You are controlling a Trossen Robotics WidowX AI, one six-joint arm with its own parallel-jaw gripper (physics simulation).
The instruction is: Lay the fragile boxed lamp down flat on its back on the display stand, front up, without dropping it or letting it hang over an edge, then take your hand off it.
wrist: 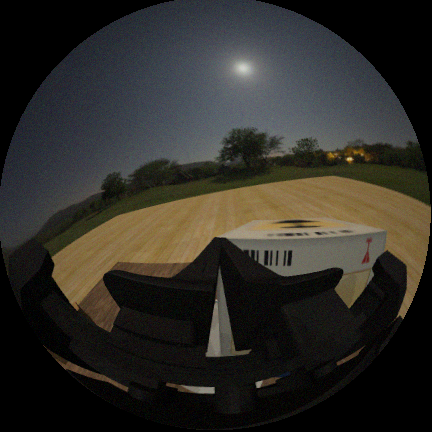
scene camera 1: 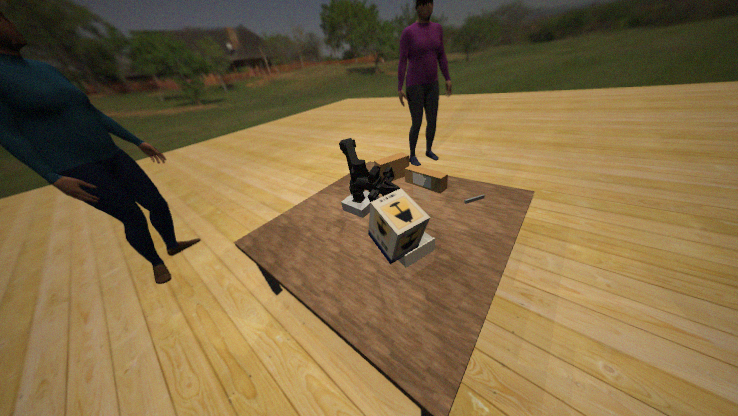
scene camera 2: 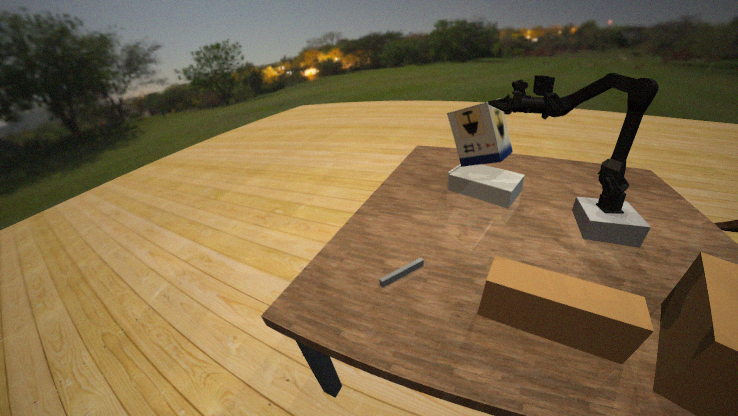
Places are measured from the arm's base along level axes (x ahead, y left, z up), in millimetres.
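Where they show: gripper, between the fingertips: (wrist: 218, 242) (scene camera 1: 399, 188) (scene camera 2: 488, 102); arm's base, origin of its link: (scene camera 1: 358, 199) (scene camera 2: 609, 208).
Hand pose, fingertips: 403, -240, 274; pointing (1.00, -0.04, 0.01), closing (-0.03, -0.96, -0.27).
Note:
Each offset is from my fingertips to the centre of the thing, as dx, dy, dz. Level surfaces: height alone.
The white lamp box {+10, -83, -135} (scene camera 1: 397, 227) (scene camera 2: 478, 134) (wrist: 320, 252), with lamp pictures and a blue bottom band, is tilted over the pale display stand (scene camera 1: 419, 251) (scene camera 2: 483, 187). In scene camera 2 its top leans away from the arm and its arm-side bottom edge is raised above the stand. Its lowest edge is near the stand's far side; the exact contact is unclear. My gripper (scene camera 2: 492, 103) (wrist: 218, 242) is shut and empty, its tips at the box's upper arm-side edge. In scene camera 1 the box hides the fingertips.
The wooden table {dz -340} (scene camera 1: 330, 258) (scene camera 2: 351, 289) also bears a grey bar {+238, +539, -329} (scene camera 1: 474, 198) (scene camera 2: 401, 272), a long cardboard box {-103, +645, -285} (scene camera 1: 434, 181) (scene camera 2: 563, 310) and a taller cardboard box {-380, +701, -260} (scene camera 1: 395, 165) (scene camera 2: 687, 335). The arm stands on a white base block (scene camera 1: 355, 206) (scene camera 2: 612, 229). Two people stand beyond the table.

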